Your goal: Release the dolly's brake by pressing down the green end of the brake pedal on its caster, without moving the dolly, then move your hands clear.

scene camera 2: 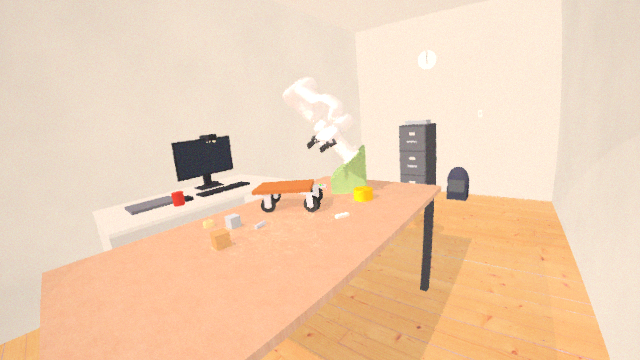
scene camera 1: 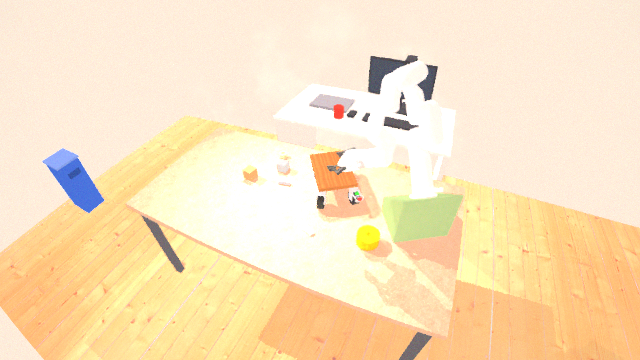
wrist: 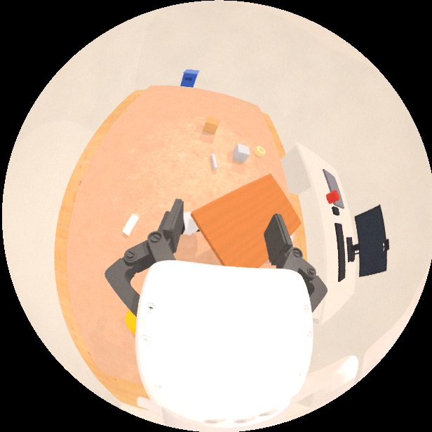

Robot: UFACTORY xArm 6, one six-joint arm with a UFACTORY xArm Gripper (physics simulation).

Labels:
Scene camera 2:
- dolly: 272,191
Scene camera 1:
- dolly: 326,181
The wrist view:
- my gripper: 227,217
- dolly: 233,225

